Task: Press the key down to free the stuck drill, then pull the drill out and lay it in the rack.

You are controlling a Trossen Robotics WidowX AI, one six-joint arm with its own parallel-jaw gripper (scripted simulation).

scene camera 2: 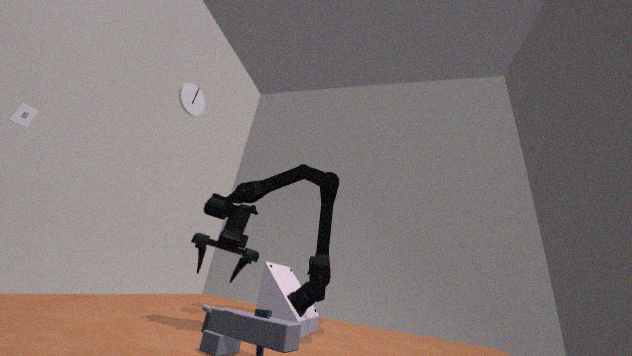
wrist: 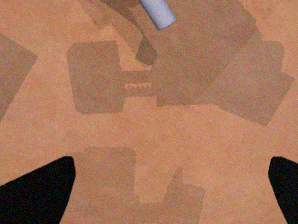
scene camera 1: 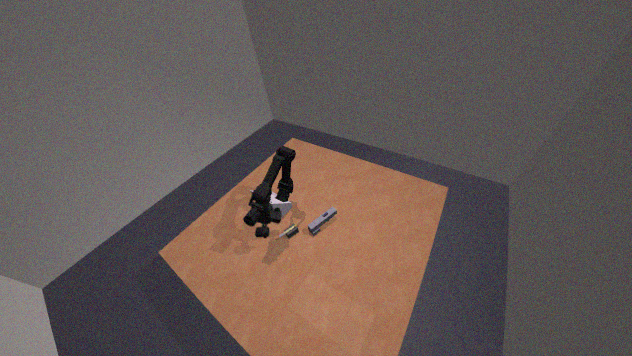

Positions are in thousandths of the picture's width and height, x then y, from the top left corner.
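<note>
Gripper (scene camera 2: 339,779) open, holding nothing; the wrist view shows the gripper (wrist: 582,748) too.
</note>
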